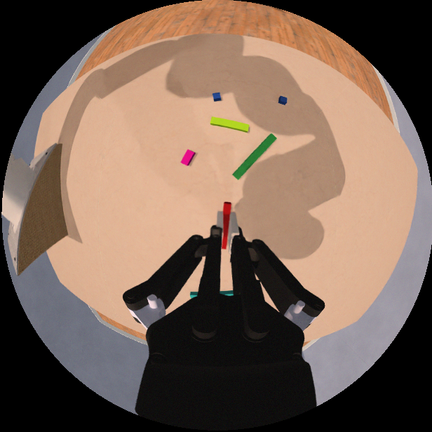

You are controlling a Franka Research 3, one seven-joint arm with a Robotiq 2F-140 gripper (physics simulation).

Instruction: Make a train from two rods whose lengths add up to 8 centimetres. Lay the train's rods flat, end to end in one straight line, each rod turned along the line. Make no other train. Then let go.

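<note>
My gripper [225, 220] is shut on a red rod [227, 212], which points away from the gripper's base; whether the rod touches the table is hard to tell. A dark green rod [254, 156] lies slantwise beyond the red rod, a little to the right. A lime rod [229, 124] lies farther off, nearly crosswise. A short magenta rod [188, 157] lies to the left of the green rod. Two small blue blocks [216, 97] [283, 100] lie at the back. A teal rod [195, 295] lies crosswise under the gripper's body, which hides part of it. The loose rods are apart from each other.
The pale table top [120, 210] carries broad shadows of the arm at the back and right. A brown panel on a white mount [45, 210] stands at the left edge. Wooden floor [225, 17] shows beyond the table.
</note>
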